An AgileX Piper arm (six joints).
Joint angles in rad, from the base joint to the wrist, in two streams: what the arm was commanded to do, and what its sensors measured. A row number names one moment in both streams.
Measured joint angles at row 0:
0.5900, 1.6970, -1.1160, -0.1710, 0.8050, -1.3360
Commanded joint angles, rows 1 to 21:
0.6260, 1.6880, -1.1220, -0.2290, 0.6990, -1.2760
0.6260, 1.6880, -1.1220, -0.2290, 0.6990, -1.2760
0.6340, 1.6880, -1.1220, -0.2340, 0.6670, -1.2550
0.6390, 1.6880, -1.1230, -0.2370, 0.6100, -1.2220
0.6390, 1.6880, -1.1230, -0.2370, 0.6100, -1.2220
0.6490, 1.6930, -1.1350, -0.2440, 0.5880, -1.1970
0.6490, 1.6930, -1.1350, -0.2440, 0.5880, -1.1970
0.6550, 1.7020, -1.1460, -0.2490, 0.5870, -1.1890
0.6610, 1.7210, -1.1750, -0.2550, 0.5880, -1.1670
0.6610, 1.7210, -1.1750, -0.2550, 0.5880, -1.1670
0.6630, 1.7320, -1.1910, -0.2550, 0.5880, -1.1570
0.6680, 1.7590, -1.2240, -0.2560, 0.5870, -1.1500
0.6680, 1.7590, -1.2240, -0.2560, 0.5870, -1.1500
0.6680, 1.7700, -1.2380, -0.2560, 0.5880, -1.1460
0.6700, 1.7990, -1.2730, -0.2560, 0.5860, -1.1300
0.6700, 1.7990, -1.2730, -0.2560, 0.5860, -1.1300
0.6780, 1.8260, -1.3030, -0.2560, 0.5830, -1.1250
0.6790, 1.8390, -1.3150, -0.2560, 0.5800, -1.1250
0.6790, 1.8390, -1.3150, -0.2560, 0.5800, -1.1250
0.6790, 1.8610, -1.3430, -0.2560, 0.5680, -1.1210
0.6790, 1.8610, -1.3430, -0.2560, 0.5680, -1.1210
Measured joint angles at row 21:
0.6750, 1.8340, -1.3070, -0.2510, 0.5840, -1.1360
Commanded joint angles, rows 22 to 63:
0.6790, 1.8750, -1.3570, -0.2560, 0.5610, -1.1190
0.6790, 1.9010, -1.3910, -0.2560, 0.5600, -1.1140
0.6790, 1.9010, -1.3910, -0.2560, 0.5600, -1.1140
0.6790, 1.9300, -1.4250, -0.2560, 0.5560, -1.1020
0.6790, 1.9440, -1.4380, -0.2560, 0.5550, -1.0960
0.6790, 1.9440, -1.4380, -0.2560, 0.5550, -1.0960
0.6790, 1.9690, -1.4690, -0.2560, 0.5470, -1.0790
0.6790, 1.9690, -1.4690, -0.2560, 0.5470, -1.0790
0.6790, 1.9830, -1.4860, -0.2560, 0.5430, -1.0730
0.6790, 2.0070, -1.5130, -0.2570, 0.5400, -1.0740
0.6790, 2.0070, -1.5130, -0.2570, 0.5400, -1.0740
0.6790, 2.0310, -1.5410, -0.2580, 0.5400, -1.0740
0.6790, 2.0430, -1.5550, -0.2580, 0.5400, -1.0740
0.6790, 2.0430, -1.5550, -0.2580, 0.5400, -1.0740
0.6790, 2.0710, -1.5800, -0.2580, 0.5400, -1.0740
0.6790, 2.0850, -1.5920, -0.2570, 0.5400, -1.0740
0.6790, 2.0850, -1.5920, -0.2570, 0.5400, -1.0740
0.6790, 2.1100, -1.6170, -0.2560, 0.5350, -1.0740
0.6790, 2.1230, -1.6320, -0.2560, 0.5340, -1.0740
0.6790, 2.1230, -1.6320, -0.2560, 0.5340, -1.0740
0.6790, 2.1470, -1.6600, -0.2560, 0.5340, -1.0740
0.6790, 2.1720, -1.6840, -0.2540, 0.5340, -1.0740
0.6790, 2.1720, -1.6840, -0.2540, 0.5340, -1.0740
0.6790, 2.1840, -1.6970, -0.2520, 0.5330, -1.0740
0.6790, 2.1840, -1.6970, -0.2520, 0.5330, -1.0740
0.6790, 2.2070, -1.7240, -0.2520, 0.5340, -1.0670
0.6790, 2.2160, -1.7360, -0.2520, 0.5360, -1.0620
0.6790, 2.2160, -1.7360, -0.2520, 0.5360, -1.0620
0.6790, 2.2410, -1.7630, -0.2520, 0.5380, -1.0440
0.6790, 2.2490, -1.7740, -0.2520, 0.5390, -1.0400
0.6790, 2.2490, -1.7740, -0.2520, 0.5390, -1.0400
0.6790, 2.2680, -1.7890, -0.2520, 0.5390, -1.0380
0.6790, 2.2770, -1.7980, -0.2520, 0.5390, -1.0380
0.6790, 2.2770, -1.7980, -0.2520, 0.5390, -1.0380
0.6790, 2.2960, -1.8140, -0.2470, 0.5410, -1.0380
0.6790, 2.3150, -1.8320, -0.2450, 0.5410, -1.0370
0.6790, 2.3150, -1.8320, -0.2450, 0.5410, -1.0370
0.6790, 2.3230, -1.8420, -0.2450, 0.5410, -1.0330
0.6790, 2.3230, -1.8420, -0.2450, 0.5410, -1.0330
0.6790, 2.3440, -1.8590, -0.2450, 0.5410, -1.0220
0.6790, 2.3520, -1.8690, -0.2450, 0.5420, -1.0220
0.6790, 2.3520, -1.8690, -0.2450, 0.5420, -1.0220
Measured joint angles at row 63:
0.6780, 2.3410, -1.8490, -0.2480, 0.5380, -1.0360
